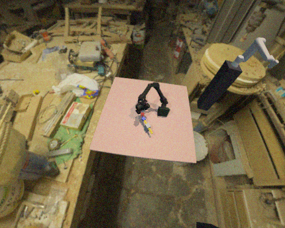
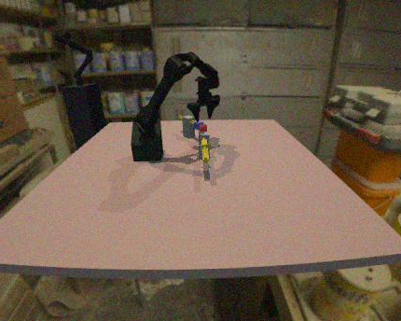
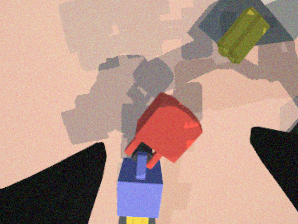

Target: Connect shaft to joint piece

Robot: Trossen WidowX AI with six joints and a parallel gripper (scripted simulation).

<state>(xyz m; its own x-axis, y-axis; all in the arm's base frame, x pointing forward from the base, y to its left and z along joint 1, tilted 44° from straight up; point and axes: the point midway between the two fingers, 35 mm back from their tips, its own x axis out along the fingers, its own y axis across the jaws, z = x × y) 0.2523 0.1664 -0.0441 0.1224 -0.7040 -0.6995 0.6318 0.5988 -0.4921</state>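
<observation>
Right now my gripper tip is 50 mm above the red joint piece and 10 mm to the right of it.
</observation>
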